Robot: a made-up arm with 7 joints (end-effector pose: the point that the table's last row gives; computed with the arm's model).
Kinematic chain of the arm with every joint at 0, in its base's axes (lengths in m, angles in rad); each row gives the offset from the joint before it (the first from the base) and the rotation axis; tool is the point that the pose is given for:
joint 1: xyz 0 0.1 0 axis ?
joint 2: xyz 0 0.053 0 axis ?
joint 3: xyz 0 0 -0.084 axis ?
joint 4: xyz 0 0 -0.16 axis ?
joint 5: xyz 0 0 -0.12 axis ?
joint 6: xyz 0 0 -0.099 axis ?
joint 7: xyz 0 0 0 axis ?
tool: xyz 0 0 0
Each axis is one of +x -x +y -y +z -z.
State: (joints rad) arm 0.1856 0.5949 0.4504 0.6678 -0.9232 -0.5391 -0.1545
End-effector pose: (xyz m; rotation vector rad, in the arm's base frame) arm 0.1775 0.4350 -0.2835 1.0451 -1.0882 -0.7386
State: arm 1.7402 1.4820 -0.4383 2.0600 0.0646 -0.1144 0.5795
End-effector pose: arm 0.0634 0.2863 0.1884 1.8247 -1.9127 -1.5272
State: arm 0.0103 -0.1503 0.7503 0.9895 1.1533 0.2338 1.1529
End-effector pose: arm 0.1378 0.2219 -0.3774 -1.2633 -1.8043 1.0925
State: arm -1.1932 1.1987 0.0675 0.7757 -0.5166 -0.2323 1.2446
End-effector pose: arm -0.0699 0.5297 -0.1923 -0.5235 1.1629 -1.0288
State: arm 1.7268 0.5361 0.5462 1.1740 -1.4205 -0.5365 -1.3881
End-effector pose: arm 0.1993 0.4111 0.2061 -1.5901 1.1931 -1.0331
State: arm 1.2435 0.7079 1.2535 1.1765 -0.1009 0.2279 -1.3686
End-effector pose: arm 0.1381 0.5123 0.0198 0.9580 -0.6666 2.9167
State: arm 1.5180 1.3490 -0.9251 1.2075 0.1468 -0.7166 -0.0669
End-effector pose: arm 0.2365 0.4310 0.1109 1.2847 -2.2665 -1.0922
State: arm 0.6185 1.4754 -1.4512 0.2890 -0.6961 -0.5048 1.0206
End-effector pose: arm 0.0669 0.5990 -0.0812 -0.0155 1.1965 -1.1843
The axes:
joint 1: -y
joint 2: +x
joint 3: +z
joint 4: -y
joint 5: +z
joint 6: +y
joint 7: -x

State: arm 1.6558 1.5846 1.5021 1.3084 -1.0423 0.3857 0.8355
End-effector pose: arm -0.2156 0.4509 -0.0038 1.3645 -1.6808 1.8074
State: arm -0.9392 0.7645 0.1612 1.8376 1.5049 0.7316 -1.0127
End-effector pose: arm 0.0336 0.3064 -0.2338 0.4084 0.0666 0.4635
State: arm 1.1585 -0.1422 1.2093 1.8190 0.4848 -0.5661 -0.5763
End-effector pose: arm 0.2284 0.3226 -0.0179 -0.0352 1.5852 -2.0482
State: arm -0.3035 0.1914 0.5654 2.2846 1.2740 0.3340 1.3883
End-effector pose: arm 0.1089 0.2592 -0.1199 -1.5771 -2.0112 -0.8037
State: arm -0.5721 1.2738 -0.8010 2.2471 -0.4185 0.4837 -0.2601
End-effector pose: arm 0.0195 0.2194 -0.1893 0.2791 -0.8886 -1.5804
